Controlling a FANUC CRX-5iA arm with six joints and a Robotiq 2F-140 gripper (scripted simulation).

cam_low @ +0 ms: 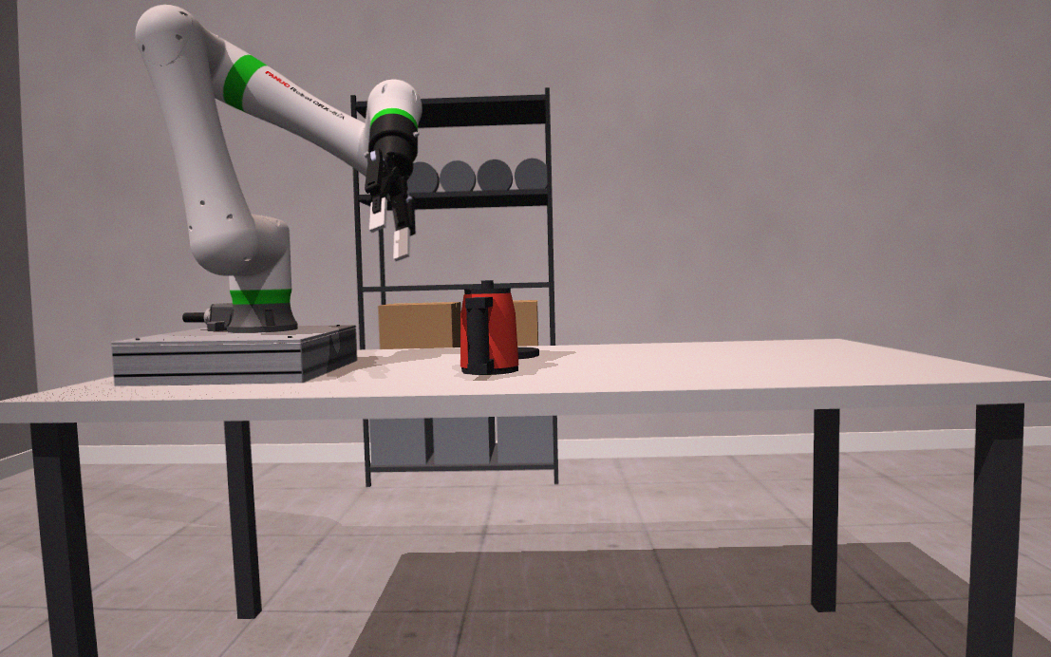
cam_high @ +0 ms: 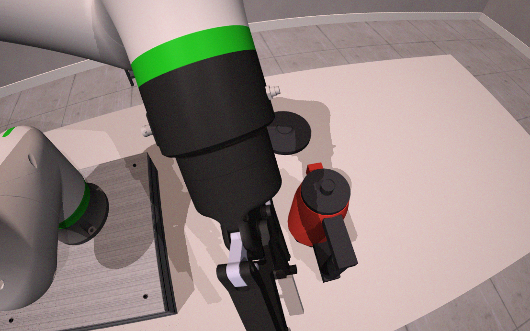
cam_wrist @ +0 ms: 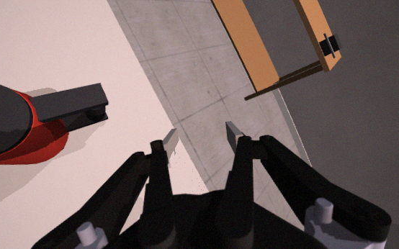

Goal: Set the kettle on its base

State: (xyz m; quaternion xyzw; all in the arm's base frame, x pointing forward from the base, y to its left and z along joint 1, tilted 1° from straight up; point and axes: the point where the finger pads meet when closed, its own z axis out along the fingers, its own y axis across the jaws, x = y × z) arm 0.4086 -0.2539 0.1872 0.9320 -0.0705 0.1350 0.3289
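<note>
My hand is 120 mm short of the kettle, 180 mm to the right of it and 180 mm above it. Also, from my hand: round base (90 mm ahead, 490 mm to the left, 250 mm below).
</note>
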